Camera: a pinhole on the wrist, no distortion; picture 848 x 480 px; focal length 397.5 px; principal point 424.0 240.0 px. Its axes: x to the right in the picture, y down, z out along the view. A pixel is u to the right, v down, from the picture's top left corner.
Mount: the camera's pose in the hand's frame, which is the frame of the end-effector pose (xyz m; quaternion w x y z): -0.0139 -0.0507 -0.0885 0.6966 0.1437 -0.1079 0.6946
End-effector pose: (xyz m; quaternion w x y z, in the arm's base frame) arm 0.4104 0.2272 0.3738 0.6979 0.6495 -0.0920 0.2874
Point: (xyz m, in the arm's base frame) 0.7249 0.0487 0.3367
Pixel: 407.2 42.1
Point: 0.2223 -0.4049 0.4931
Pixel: 783.0 461.4
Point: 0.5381 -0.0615 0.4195
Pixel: 601.8 197.4
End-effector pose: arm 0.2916 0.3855 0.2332 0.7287 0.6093 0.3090 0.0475
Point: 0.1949 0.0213 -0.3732
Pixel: 52.4 246.1
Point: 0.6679 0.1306 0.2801
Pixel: 715.3 91.3
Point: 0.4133 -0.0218 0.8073
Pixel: outside the picture
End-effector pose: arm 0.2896 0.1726 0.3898 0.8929 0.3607 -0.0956 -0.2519
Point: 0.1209 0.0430 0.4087
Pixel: 436.8 361.2
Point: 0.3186 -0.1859 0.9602
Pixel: 743.4 115.0
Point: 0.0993 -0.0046 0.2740
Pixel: 196.5 350.2
